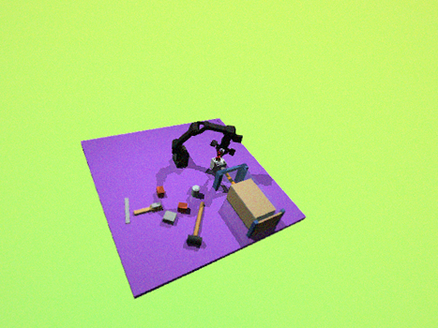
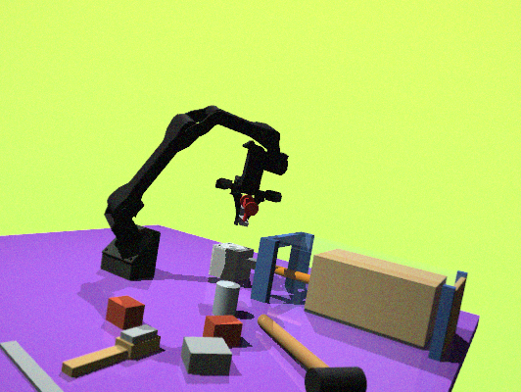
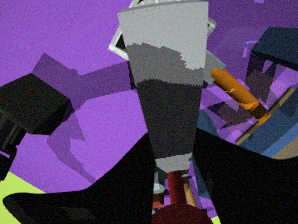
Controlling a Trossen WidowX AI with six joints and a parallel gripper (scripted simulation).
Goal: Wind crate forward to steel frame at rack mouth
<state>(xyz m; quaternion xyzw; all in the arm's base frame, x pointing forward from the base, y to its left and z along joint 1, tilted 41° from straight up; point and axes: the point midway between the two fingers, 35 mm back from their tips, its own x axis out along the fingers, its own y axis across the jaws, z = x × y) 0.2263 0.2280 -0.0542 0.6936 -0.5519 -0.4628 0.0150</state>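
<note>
My gripper tip is now 20 mm below the winch handle. Also, from my gripper tip: red knob: 40 mm above, 30 mm to the right, 30 mm ahead; then grey winch: 150 mm below, 50 mm behind, 40 mm to the left; then grey block: 490 mm to the right, 260 mm ahead, 160 mm below.
</note>
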